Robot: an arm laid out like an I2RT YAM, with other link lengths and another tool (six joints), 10 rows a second.
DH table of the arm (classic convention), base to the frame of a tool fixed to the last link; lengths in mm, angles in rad. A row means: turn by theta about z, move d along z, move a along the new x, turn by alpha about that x. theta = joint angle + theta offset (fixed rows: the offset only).
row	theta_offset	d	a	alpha
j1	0	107.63	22.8	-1.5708
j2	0	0	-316.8	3.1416
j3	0.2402	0	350.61	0
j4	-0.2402	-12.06	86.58	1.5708
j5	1.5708	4.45	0	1.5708
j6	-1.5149	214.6	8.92	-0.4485
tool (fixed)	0	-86.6	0	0
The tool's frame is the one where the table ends.
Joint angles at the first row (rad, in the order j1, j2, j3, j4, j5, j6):
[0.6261 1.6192 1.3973 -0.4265 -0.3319 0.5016]
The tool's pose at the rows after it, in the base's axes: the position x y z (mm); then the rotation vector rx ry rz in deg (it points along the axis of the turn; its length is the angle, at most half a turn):
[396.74 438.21 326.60 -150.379 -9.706 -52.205]
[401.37 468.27 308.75 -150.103 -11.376 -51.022]
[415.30 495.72 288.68 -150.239 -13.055 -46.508]
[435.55 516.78 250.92 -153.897 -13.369 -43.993]
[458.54 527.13 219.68 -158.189 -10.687 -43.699]
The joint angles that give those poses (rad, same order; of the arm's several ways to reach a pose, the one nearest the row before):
[0.7040 1.6508 1.4106 -0.3467 -0.2921 0.5070]
[0.7379 1.7338 1.4533 -0.3097 -0.2881 0.5182]
[0.7477 1.8463 1.5399 -0.3117 -0.3304 0.5358]
[0.7532 1.9690 1.6266 -0.3400 -0.3130 0.5328]
[0.7518 2.0651 1.7018 -0.3683 -0.2566 0.5426]

